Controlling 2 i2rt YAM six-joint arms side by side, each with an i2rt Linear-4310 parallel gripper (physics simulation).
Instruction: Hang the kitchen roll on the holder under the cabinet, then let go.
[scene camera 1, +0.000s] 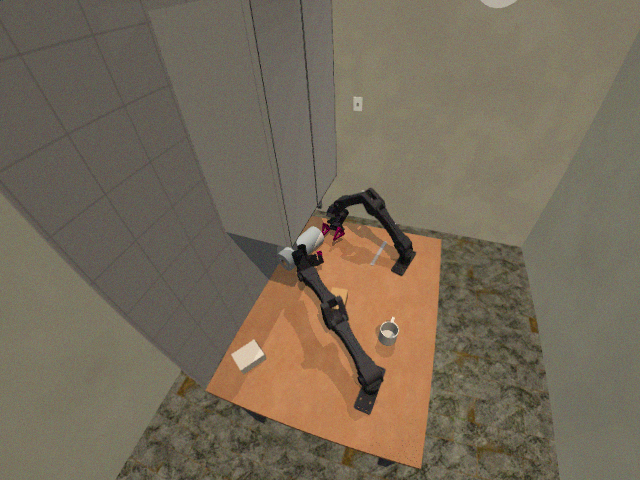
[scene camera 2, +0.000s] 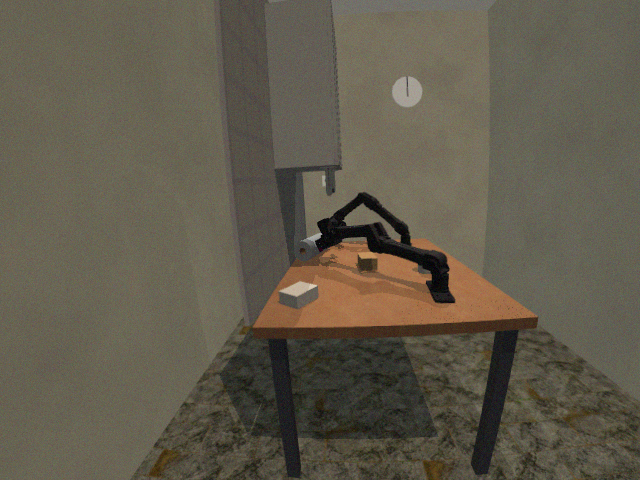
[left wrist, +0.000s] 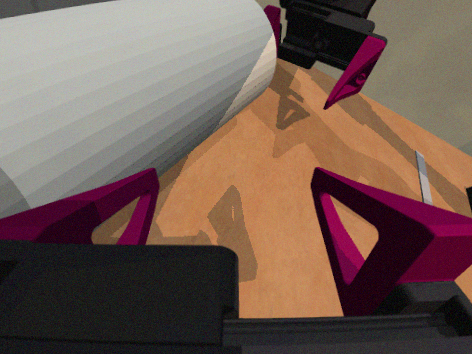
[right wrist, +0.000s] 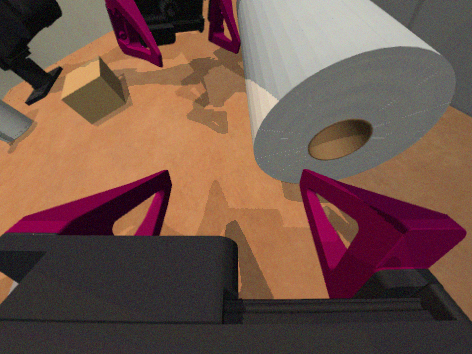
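Pixels of known places: left gripper, fingertip midpoint: (scene camera 1: 313, 253) (left wrist: 235, 176) (right wrist: 203, 54); right gripper, fingertip midpoint: (scene camera 1: 327, 238) (left wrist: 285, 88) (right wrist: 235, 176); left arm's base, origin of the base link: (scene camera 1: 370, 388) (scene camera 2: 439, 291) (right wrist: 47, 85); right arm's base, origin of the base link: (scene camera 1: 403, 261).
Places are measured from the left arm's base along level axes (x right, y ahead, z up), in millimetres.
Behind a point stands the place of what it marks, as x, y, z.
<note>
The white kitchen roll (scene camera 1: 310, 239) {590, 565, 105} (scene camera 2: 309, 246) {408, 602, 87} (left wrist: 125, 75) {523, 587, 108} (right wrist: 345, 95) {683, 572, 95} lies on its side at the table's wall-side edge; whether it touches the top is unclear. Its brown core hole shows in the right wrist view. The grey holder (scene camera 2: 330, 181) {281, 448, 434} hangs under the cabinet (scene camera 2: 302, 87) {169, 531, 841}, above and apart from the roll. My left gripper (left wrist: 235, 176) {522, 516, 78} (right wrist: 203, 54) {522, 516, 78} is open and empty beside the roll, which passes beyond one fingertip in the left wrist view. My right gripper (scene camera 1: 332, 232) {678, 501, 58} (left wrist: 285, 88) {678, 501, 58} (right wrist: 235, 176) {678, 501, 58} is open and empty near the roll's far end.
A tan block (scene camera 1: 339, 296) (scene camera 2: 367, 261) {259, 282, 46} (right wrist: 95, 95) {376, 305, 39} and a grey mug (scene camera 1: 388, 333) {263, 6, 8} (right wrist: 12, 122) {265, 39, 29} stand on the table (scene camera 1: 403, 434) {-117, -176, 0} (scene camera 2: 392, 310) {-161, 190, 0}. A white box (scene camera 1: 248, 355) {-104, 522, 50} (scene camera 2: 298, 294) {-158, 513, 50} lies near the wall side. A thin grey strip (scene camera 1: 378, 253) {727, 203, 2} (left wrist: 424, 177) {768, 197, 2} lies near the right arm's base.
</note>
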